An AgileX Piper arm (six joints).
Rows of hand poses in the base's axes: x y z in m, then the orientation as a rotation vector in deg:
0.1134 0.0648 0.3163 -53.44 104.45 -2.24
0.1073 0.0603 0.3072 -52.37 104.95 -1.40
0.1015 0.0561 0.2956 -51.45 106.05 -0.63
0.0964 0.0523 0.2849 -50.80 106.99 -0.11
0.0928 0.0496 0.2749 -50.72 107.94 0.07
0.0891 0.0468 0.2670 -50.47 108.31 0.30
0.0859 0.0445 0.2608 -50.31 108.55 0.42
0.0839 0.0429 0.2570 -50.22 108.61 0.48
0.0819 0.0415 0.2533 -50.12 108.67 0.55
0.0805 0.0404 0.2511 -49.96 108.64 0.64
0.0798 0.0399 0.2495 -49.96 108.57 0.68
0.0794 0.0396 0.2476 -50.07 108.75 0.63
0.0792 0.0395 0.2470 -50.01 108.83 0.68
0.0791 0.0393 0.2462 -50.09 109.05 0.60
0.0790 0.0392 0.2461 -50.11 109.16 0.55
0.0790 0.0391 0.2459 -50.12 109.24 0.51
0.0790 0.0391 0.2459 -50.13 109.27 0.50
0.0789 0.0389 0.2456 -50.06 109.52 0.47
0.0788 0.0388 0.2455 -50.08 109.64 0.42
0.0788 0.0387 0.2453 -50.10 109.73 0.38
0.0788 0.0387 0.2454 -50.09 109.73 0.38
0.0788 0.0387 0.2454 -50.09 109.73 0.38
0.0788 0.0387 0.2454 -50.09 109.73 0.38
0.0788 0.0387 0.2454 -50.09 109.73 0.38
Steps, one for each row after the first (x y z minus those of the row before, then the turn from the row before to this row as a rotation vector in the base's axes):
-0.0061 -0.0045 -0.0091 1.02 0.45 -0.48
-0.0058 -0.0042 -0.0116 0.75 1.00 -0.60
-0.0051 -0.0038 -0.0107 0.47 0.85 -0.49
-0.0036 -0.0027 -0.0100 -0.05 0.89 -0.27
-0.0037 -0.0028 -0.0079 0.20 0.35 -0.18
-0.0032 -0.0023 -0.0062 0.11 0.22 -0.13
-0.0020 -0.0016 -0.0038 0.07 0.05 -0.05
-0.0020 -0.0014 -0.0037 0.08 0.05 -0.05
-0.0014 -0.0011 -0.0022 0.15 -0.03 -0.06
-0.0007 -0.0005 -0.0016 0.04 -0.05 0.04
-0.0004 -0.0003 -0.0019 -0.13 0.17 0.00
-0.0002 -0.0001 -0.0006 0.05 0.07 -0.04
-0.0001 -0.0002 -0.0008 -0.14 0.19 -0.05
-0.0001 -0.0001 -0.0001 -0.07 0.09 -0.04
0.0000 -0.0001 -0.0002 -0.05 0.06 -0.03
0.0000 0.0000 0.0000 -0.02 0.03 -0.01
-0.0001 -0.0002 -0.0003 -0.04 0.20 -0.13
-0.0001 -0.0001 -0.0001 -0.07 0.10 -0.04
0.0000 -0.0001 -0.0002 -0.06 0.07 -0.03
0.0000 0.0000 0.0001 0.01 0.00 -0.01
0.0000 0.0000 0.0000 0.00 0.00 0.00
0.0000 0.0000 0.0000 0.00 0.00 0.00
0.0000 0.0000 0.0000 0.00 0.00 0.00

